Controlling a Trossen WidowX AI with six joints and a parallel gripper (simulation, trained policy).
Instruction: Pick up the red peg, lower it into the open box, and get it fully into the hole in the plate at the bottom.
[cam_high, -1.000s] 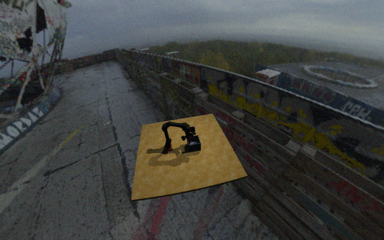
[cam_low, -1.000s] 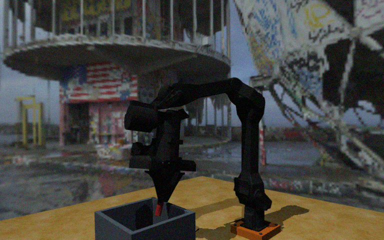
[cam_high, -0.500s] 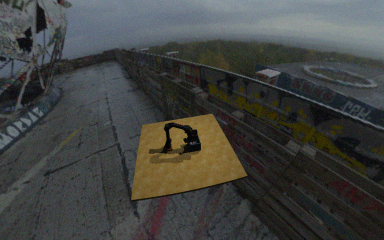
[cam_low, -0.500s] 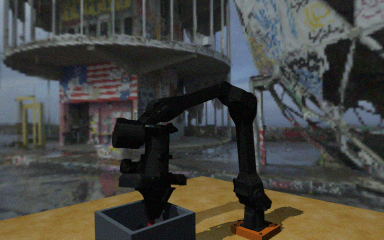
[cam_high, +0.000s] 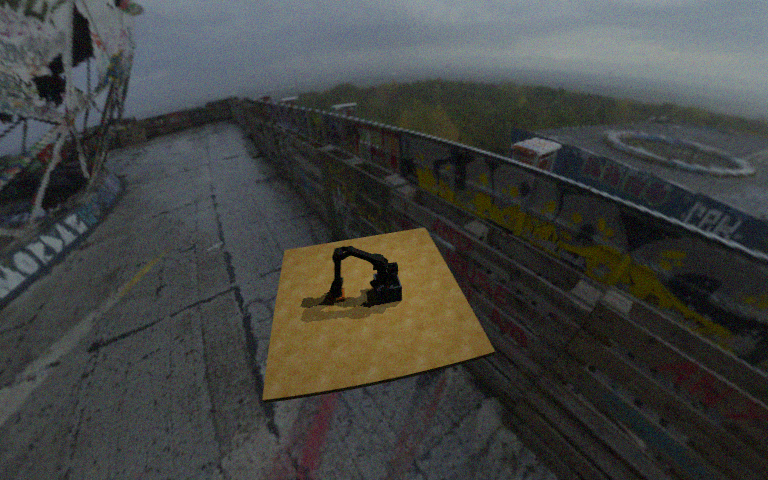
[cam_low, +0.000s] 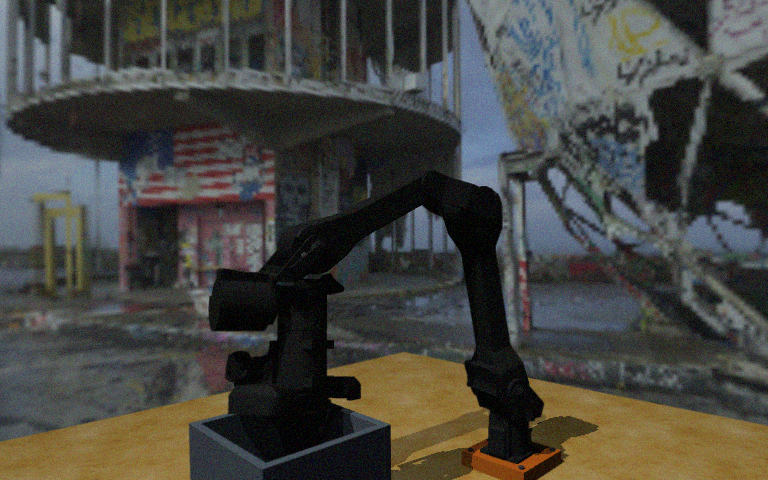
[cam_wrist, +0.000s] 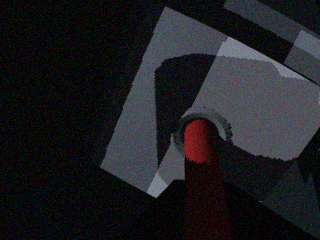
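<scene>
Right now my gripper tip is 10 mm to the left of the red peg and 10 mm below it. The rest, counted from my gripper tip: grey plate 10 mm ahead, 10 mm to the right, 40 mm below.
</scene>
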